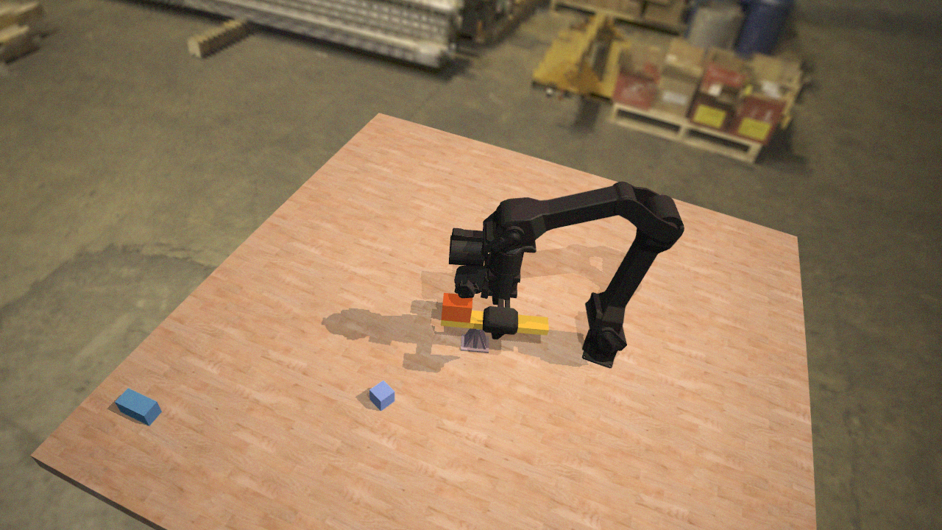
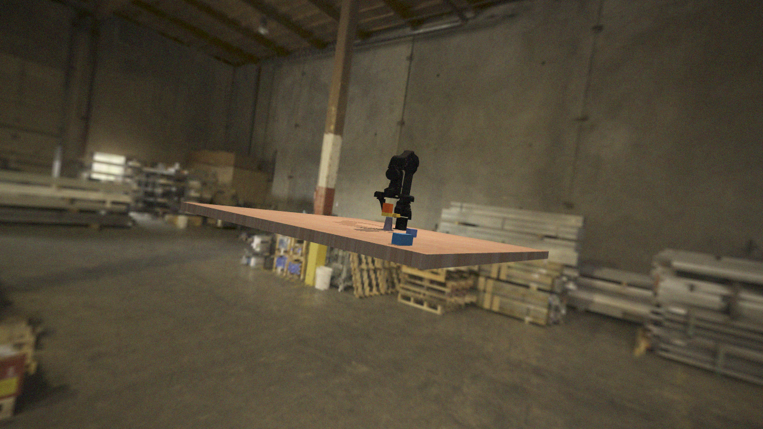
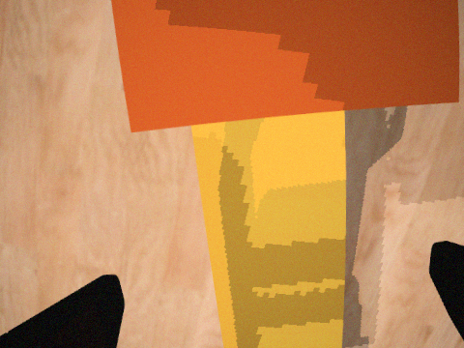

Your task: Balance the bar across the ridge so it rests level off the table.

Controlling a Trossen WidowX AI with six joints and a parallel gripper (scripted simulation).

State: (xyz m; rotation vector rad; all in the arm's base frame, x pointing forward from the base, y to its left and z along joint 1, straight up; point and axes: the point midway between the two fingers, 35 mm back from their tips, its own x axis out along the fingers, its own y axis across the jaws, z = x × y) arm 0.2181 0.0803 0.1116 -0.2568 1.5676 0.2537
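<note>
Now: gripper tip 3 cm short of the grey ridge, 1 cm to the right of it and 4 cm above it. The rest, counted from my gripper tip: small light-blue cube 14 cm ahead, 21 cm to the left, 6 cm below.
</note>
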